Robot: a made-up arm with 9 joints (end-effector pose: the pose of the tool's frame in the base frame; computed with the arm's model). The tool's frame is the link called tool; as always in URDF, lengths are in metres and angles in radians.
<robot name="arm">
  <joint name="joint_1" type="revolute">
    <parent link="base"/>
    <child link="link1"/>
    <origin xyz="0 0 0.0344" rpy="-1.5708 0 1.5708"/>
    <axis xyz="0 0 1"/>
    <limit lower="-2.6" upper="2.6" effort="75" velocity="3.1"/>
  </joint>
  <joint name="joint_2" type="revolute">
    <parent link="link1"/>
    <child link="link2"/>
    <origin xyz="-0.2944 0.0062 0.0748" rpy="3.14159 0 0"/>
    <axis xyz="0 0 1"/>
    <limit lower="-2.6" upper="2.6" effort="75" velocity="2.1"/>
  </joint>
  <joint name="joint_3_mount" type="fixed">
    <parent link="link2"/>
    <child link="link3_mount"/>
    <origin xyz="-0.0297 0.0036 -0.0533"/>
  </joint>
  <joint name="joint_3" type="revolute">
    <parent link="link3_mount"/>
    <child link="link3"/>
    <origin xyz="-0.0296 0.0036 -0.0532" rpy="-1.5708 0 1.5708"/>
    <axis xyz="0 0 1"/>
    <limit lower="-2.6" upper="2.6" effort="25" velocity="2.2"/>
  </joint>
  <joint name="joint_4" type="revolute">
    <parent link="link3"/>
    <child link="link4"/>
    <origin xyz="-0.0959 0.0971 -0.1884" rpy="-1.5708 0 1.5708"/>
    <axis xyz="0 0 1"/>
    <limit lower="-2.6" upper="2.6" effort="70" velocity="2.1"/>
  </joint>
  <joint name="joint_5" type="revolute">
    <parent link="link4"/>
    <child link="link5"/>
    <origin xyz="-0.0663 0.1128 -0.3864" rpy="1.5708 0 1.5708"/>
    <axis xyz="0 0 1"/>
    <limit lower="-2.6" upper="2.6" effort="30" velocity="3"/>
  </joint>
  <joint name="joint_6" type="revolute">
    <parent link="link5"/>
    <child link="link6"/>
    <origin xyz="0.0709 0.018 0.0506" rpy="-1.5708 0 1.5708"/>
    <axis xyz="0 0 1"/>
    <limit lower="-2.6" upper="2.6" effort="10" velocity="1.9"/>
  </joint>
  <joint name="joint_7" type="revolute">
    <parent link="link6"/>
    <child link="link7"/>
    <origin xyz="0.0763 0.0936 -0.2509" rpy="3.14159 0 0"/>
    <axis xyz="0 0 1"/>
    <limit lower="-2.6" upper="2.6" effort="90" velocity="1.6"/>
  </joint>
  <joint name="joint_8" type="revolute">
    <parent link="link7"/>
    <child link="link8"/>
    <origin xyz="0.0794 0.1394 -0.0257" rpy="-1.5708 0 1.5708"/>
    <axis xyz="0 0 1"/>
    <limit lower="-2.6" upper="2.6" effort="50" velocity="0.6"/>
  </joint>
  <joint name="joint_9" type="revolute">
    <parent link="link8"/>
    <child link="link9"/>
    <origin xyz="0.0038 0.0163 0.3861" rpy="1.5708 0 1.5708"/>
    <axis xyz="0 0 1"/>
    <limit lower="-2.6" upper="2.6" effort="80" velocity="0.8"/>
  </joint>
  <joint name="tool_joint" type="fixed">
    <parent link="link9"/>
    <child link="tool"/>
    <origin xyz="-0.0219 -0.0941 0.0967" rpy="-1.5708 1.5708 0"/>
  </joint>
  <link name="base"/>
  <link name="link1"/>
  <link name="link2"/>
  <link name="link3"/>
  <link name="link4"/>
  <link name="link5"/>
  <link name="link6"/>
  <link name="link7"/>
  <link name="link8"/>
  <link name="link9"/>
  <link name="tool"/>
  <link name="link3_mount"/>
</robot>
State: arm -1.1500 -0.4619 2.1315 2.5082 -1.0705 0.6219 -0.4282 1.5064 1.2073
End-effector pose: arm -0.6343 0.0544 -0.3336 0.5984 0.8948 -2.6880
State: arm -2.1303 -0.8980 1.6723 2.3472 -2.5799 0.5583 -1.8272 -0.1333 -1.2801
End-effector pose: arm -1.0039 0.4083 -0.2349 1.8143 -0.7387 0.7750
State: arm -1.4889 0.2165 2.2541 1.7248 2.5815 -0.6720 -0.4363 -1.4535 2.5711
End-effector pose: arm 0.0296 -0.0423 -0.0222 -0.5689 2.2366 2.0724
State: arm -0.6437 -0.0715 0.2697 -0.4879 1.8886 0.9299 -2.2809 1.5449 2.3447
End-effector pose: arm -0.0383 -0.3916 0.0693 -0.8491 0.9099 0.8302
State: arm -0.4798 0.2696 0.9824 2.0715 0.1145 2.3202 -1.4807 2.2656 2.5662
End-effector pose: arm -0.1840 -0.5400 -0.1850 0.9335 -0.6972 -1.4872
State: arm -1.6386 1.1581 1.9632 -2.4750 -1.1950 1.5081 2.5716 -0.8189 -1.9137
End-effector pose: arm -0.8210 -0.1615 0.4285 2.6772 0.0378 0.0809
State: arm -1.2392 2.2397 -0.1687 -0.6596 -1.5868 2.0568 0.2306 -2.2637 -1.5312
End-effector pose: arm -0.4478 0.0912 -0.8978 1.4329 -2.2888 0.3368
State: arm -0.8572 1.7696 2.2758 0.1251 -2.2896 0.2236 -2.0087 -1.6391 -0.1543
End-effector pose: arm -0.7335 -0.0913 0.3844 0.1271 0.1089 -1.0865
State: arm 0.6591 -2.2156 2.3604 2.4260 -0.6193 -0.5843 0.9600 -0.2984 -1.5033
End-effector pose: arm -0.5148 0.0232 0.7985 1.0738 1.0628 -0.0181
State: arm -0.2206 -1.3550 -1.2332 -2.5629 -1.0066 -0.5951 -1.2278 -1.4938 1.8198
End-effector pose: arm 0.3812 -0.2457 0.3719 -0.8743 2.1055 1.3814
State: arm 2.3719 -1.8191 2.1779 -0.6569 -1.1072 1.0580 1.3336 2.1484 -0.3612
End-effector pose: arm -0.6584 0.4252 0.5291 -0.9282 -1.8179 0.9395
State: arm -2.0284 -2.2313 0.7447 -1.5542 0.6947 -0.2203 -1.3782 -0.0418 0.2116
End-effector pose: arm -0.3257 0.0222 -0.4481 -0.3636 -1.9408 1.9366
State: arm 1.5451 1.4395 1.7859 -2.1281 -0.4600 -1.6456 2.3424 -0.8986 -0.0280
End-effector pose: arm -0.1620 -0.3591 -0.2187 1.3041 -0.7093 1.9655
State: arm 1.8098 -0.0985 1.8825 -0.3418 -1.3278 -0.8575 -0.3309 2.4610 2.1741
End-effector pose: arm -0.8073 -0.1227 0.1419 -1.3675 0.9509 -2.2968
